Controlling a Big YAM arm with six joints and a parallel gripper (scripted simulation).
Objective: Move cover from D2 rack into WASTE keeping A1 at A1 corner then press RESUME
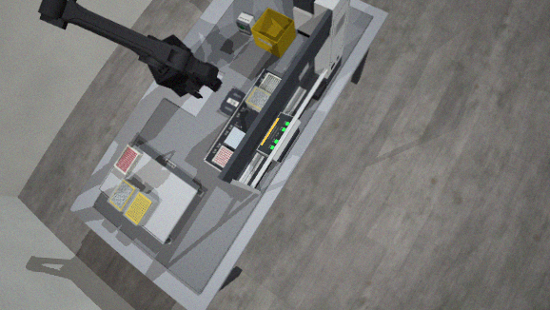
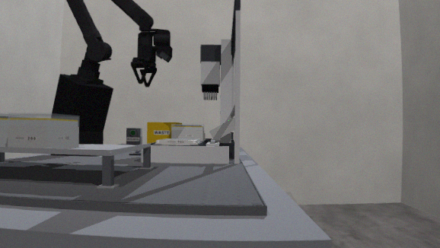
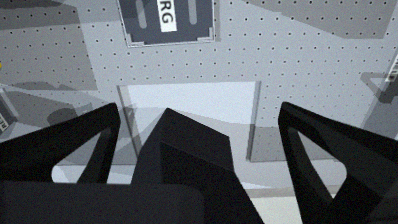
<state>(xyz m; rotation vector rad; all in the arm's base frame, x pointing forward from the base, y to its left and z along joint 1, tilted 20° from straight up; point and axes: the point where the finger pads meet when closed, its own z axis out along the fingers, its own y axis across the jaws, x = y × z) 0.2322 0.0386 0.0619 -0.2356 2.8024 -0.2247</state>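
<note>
The clear cover lies 140 mm ahead of my hand, 130 mm to the left of it and 160 mm below it. The rest, counted from my hand: pipetting head (170 mm ahead, 450 mm to the left, 110 mm above); tip rack (140 mm ahead, 120 mm to the left, 180 mm below); plate (200 mm ahead, 170 mm to the right, 220 mm below).
</note>
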